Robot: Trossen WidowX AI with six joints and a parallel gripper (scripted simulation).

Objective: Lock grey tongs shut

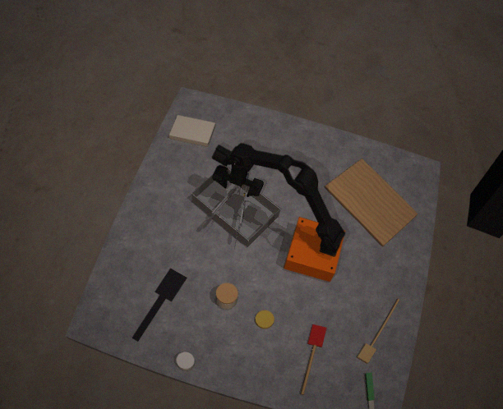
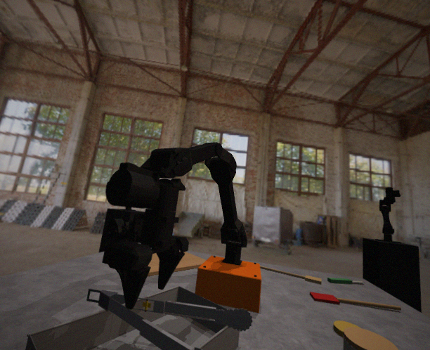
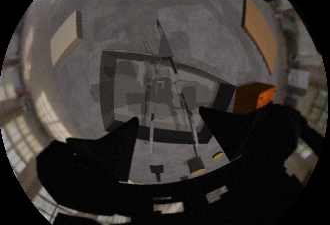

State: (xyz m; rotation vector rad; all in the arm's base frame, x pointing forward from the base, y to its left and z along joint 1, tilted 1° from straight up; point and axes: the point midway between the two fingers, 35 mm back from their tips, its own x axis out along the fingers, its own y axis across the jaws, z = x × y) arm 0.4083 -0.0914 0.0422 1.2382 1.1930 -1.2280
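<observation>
My gripper tip is now 7 cm above the roasting tin and 2 cm to the right of it. Round my gripper tip: wooden board 53 cm behind, 23 cm to the right, 9 cm below; cream block 31 cm ahead, 28 cm to the right, 9 cm below; black spatula 50 cm to the left, 12 cm ahead, 10 cm below.
</observation>
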